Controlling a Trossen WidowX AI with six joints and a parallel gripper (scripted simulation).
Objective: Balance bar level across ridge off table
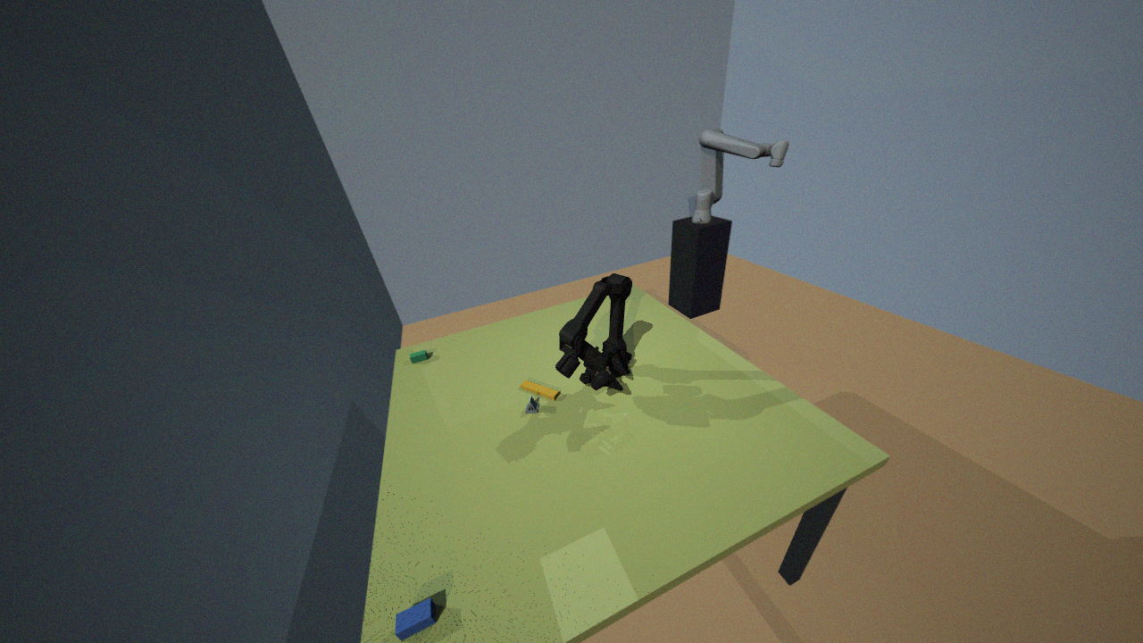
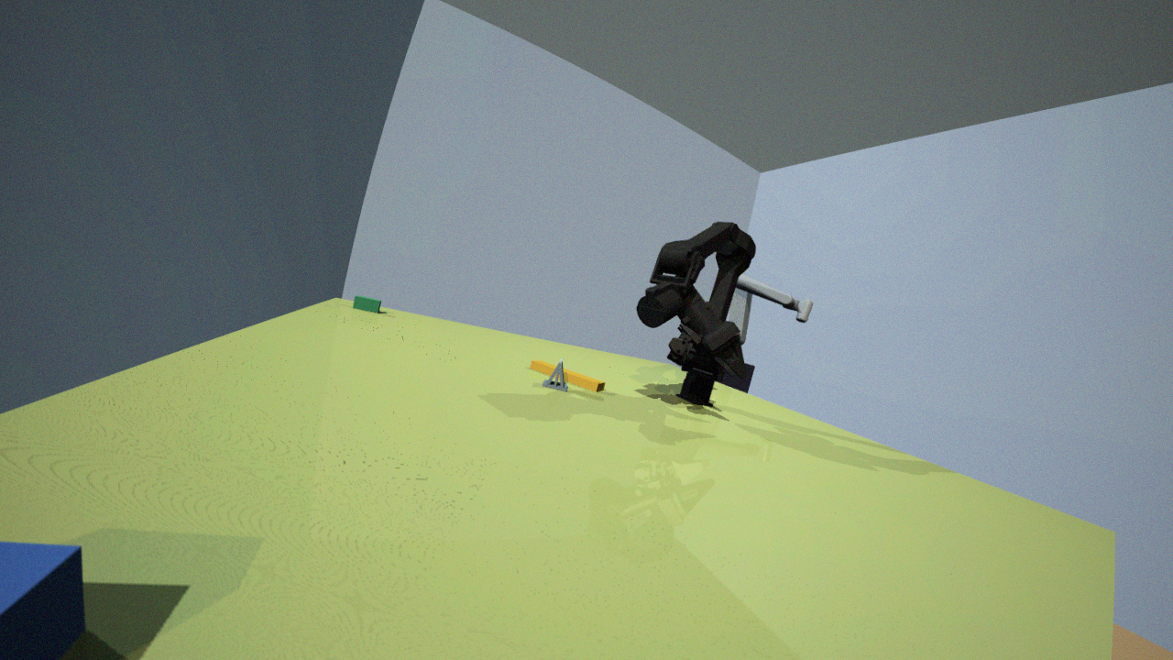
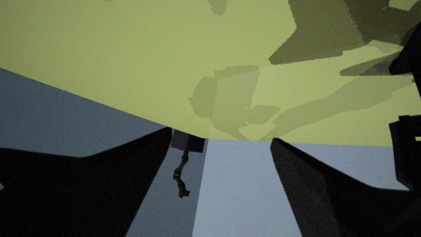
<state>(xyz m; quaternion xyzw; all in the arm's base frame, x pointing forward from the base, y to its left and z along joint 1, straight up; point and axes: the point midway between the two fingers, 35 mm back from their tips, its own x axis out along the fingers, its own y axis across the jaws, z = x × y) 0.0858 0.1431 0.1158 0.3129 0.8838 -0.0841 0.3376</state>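
My gripper tip is now 25 cm short of the bar, 20 cm to the left of it and 9 cm above it. The rest, counted from my gripper tip: blue block (67 cm ahead, 34 cm to the left, 8 cm below); then green block (67 cm ahead, 66 cm to the right, 8 cm below).
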